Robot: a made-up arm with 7 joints.
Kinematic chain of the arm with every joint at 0, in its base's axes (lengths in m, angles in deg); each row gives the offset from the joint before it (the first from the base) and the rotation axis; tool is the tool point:
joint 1: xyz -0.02 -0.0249 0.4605 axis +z
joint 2: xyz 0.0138 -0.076 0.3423 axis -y
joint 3: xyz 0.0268 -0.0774 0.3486 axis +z
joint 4: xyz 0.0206 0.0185 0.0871 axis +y
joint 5: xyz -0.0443 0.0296 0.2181 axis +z
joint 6: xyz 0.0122 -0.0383 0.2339 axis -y
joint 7: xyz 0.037 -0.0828 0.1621 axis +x
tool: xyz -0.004 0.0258 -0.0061
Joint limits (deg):
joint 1: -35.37..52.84
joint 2: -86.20..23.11
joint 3: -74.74..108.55
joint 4: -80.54..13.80
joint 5: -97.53..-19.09
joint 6: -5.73..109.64
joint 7: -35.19..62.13
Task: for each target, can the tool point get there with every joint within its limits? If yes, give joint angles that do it. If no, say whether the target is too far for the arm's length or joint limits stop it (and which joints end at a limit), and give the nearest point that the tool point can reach.
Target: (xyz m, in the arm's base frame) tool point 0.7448 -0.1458 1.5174
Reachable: yes | joints -0.97 -53.41 -27.60 -6.83 -52.17 7.30 1.29
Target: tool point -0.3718 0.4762 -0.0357
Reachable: no: joint limits stop it (at a limit: joint 1, joint 2, joint 3, joint 4, joint 5, joint 7) | nearest point -0.0427 0.5058 0.6947 | short by 0.802 m
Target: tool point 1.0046 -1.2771 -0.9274
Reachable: no: too far | nearest point 0.5940 -0.7754 0.5725 | short by 1.634 m
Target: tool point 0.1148 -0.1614 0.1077
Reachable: no: joint limits stop it (at a limit: joint 1, joint 2, joint 3, joint 4, joint 5, joint 6, joint 7) | nearest point 0.4883 -0.0072 0.6887 | short by 0.708 m
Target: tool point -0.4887 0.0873 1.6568
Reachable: yes | joints -18.14 14.48 10.25 -14.82 -87.99 58.61 41.31
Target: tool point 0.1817 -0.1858 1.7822
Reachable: yes | joints -26.18 -26.55 -8.31 -11.89 -57.27 43.27 16.00
